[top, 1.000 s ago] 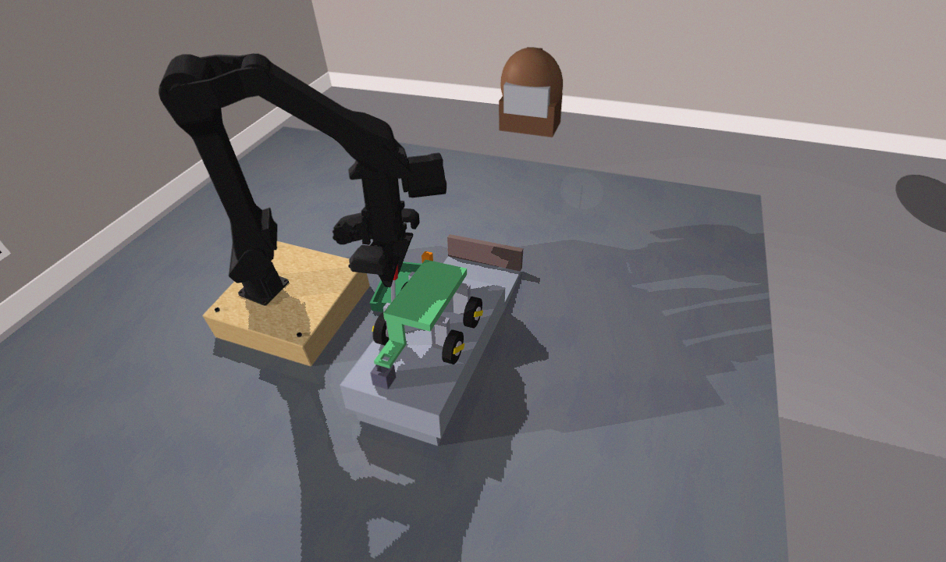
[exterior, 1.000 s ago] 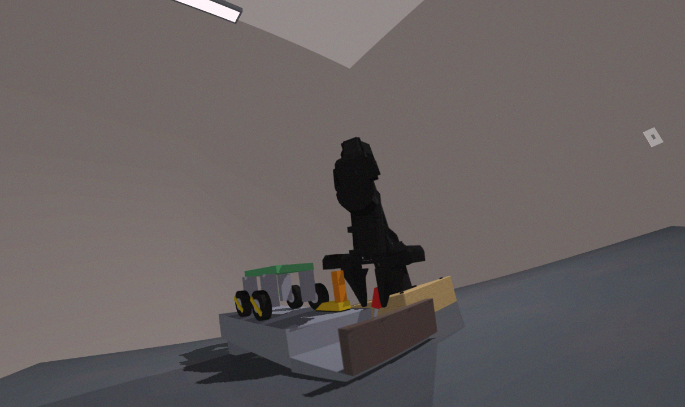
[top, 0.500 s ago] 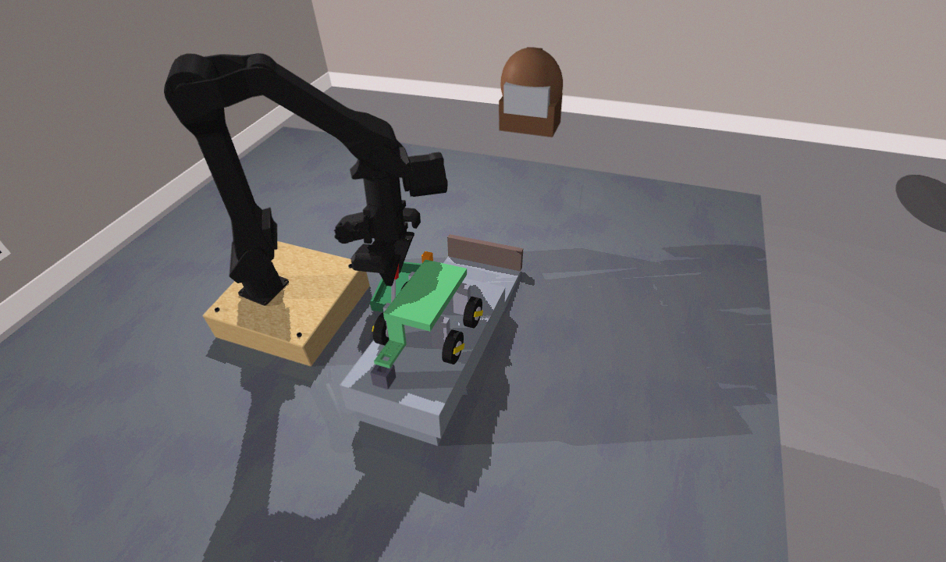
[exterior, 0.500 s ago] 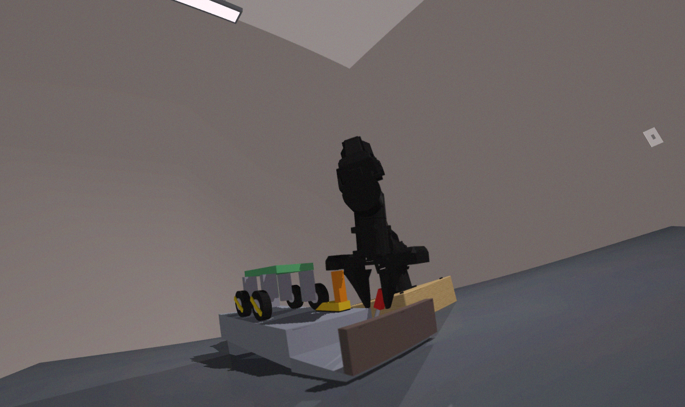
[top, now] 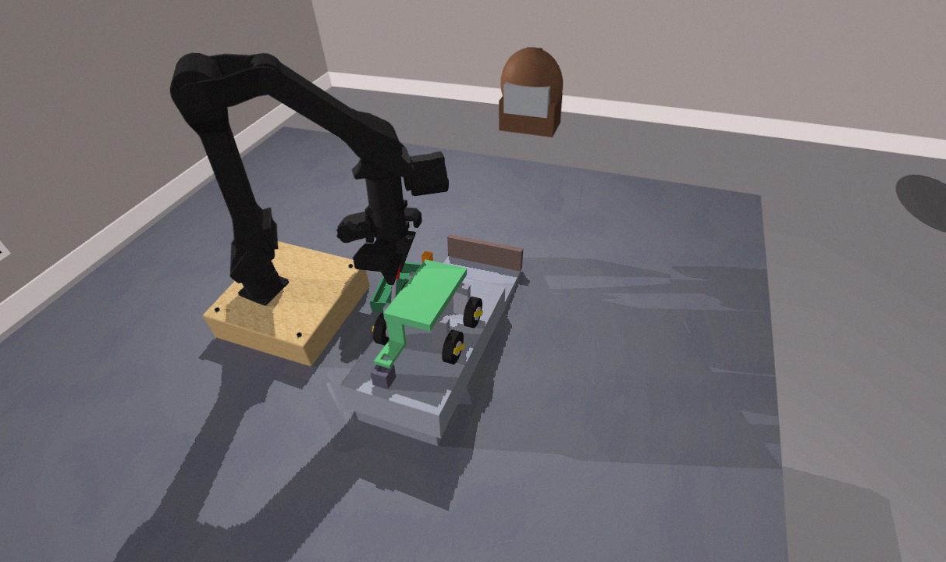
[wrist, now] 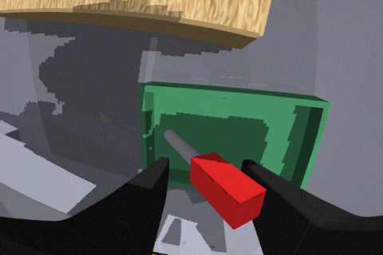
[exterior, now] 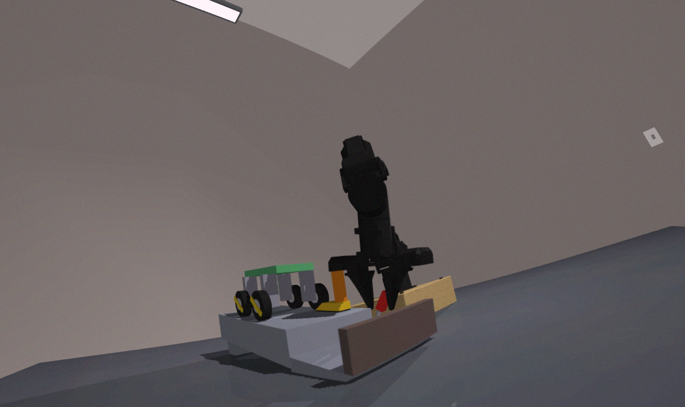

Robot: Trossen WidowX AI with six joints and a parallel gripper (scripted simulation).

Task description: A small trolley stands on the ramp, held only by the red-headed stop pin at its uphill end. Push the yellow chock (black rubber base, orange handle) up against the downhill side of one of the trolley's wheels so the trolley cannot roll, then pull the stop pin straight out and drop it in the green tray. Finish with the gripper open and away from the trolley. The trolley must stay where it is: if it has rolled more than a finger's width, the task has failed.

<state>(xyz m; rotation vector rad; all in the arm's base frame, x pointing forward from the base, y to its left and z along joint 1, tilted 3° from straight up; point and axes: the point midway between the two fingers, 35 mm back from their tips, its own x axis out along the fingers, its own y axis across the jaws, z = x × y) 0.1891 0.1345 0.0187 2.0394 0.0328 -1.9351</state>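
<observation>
The red-headed stop pin lies right at my gripper tip. Round my gripper tip: yellow chock: 8 cm ahead, 2 cm to the right, 4 cm above; then grey ramp: 14 cm ahead, 11 cm to the right; then green tray: 1 cm to the left, 5 cm below.
</observation>
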